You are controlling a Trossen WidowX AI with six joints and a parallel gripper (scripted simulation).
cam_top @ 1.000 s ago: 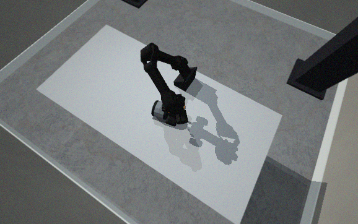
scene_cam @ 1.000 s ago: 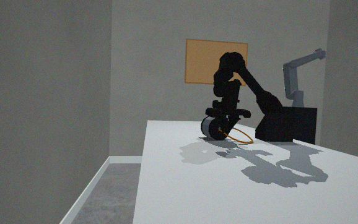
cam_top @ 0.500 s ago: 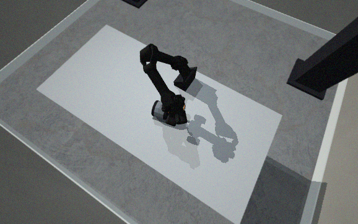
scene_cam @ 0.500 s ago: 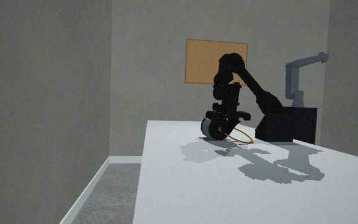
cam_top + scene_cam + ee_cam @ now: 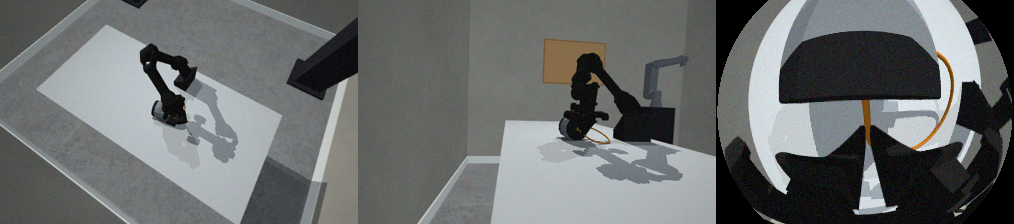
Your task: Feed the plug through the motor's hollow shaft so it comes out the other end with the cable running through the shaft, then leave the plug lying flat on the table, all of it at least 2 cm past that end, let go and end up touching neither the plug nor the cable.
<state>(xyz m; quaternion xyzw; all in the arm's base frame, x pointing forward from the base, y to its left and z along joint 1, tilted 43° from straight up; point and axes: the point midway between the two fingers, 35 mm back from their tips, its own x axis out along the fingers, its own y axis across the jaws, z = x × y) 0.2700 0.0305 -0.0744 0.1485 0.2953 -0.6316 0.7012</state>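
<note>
Now: the plug 12 cm to the right of my hand, 4 cm ahead of it and 1 cm below it.
</note>
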